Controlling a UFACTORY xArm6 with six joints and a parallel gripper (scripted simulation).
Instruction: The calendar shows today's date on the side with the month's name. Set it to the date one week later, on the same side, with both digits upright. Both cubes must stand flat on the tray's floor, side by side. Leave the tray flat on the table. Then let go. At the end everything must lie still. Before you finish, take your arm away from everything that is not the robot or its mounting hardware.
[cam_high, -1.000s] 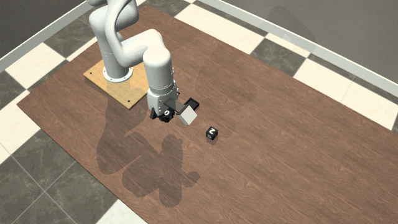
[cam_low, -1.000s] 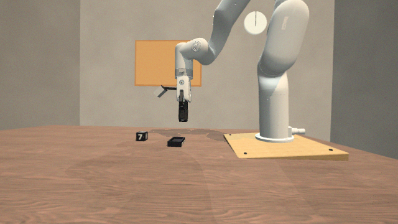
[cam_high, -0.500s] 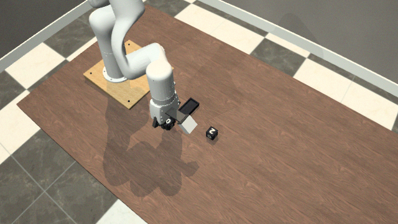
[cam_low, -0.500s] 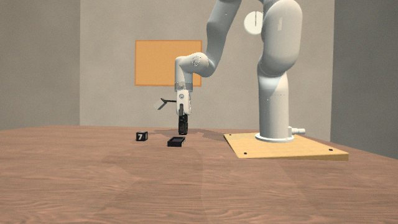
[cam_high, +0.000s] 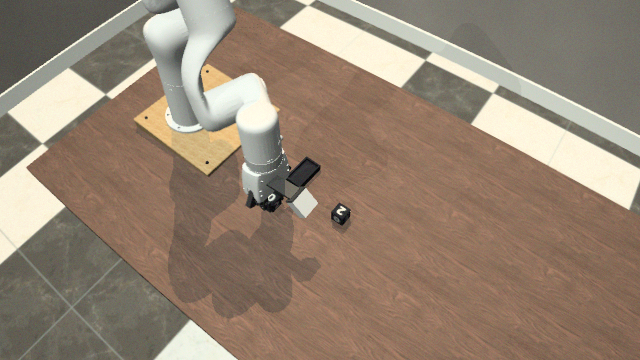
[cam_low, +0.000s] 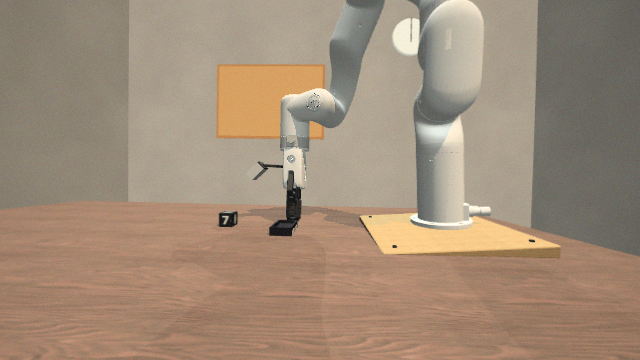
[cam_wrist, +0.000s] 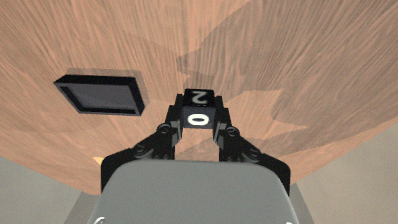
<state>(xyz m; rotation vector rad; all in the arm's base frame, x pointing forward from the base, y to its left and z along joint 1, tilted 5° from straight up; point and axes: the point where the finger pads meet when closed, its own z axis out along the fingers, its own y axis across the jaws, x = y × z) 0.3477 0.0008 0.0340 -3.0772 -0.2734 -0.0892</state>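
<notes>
Now: the black cube 1 cm below my hand. Round my hand: black tray: 2 cm behind, 11 cm to the left, 2 cm below.
</notes>
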